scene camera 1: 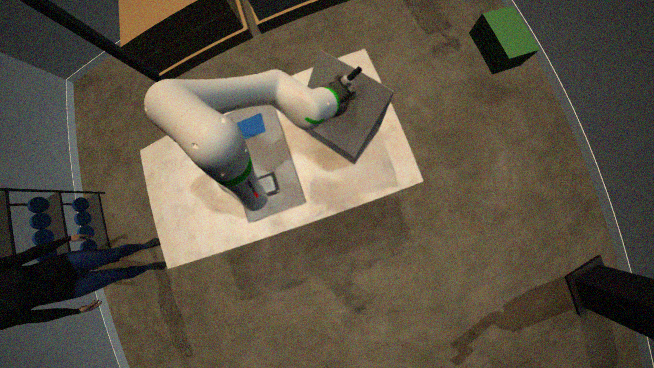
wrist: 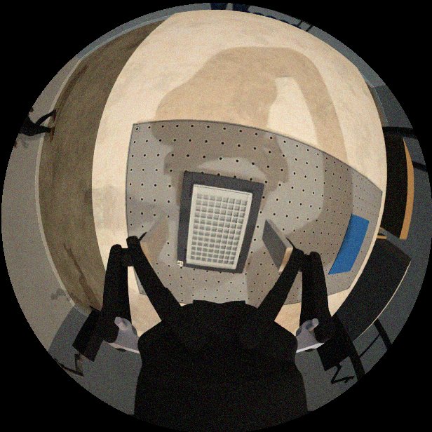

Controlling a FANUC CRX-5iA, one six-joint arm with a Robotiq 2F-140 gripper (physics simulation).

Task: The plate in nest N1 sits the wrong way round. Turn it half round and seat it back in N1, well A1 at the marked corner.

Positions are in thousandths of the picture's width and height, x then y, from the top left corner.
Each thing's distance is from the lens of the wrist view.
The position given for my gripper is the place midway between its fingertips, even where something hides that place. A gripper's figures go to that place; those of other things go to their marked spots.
my gripper (wrist: 501, 527): 0.20 m
pale plate (wrist: 506, 501): 0.21 m
blue block (wrist: 823, 538): 0.45 m
The marked spots on the blue block and the pale plate are 0.37 m apart.
